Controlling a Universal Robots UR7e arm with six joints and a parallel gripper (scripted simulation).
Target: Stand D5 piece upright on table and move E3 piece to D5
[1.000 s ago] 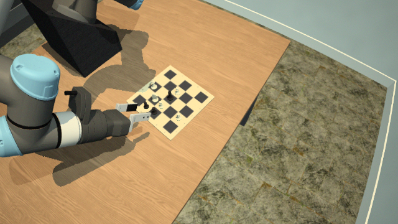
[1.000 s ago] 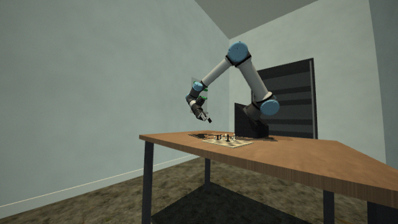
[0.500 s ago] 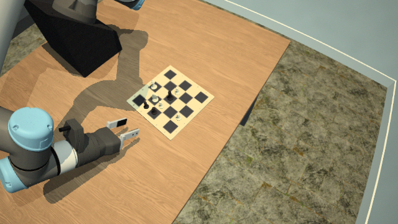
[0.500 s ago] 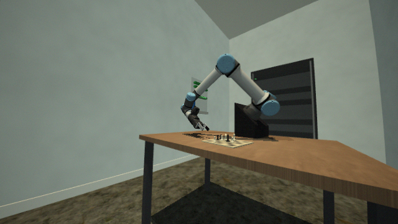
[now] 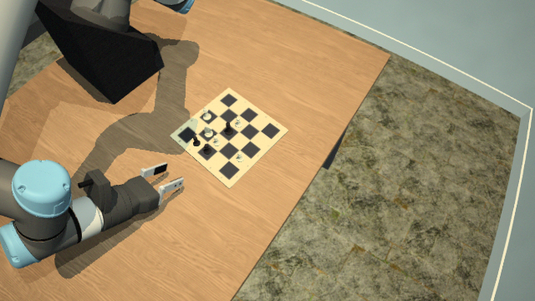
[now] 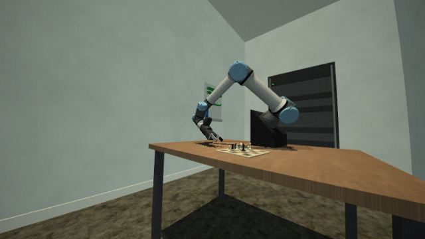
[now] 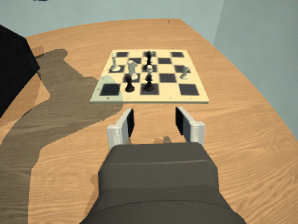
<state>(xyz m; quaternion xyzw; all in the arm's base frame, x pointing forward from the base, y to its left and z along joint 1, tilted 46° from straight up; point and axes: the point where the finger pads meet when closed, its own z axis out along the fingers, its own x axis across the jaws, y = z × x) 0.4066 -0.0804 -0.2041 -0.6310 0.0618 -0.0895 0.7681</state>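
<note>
Now: the chessboard 2 cm ahead of my hand, 19 cm to the left of it and 5 cm below it.
</note>
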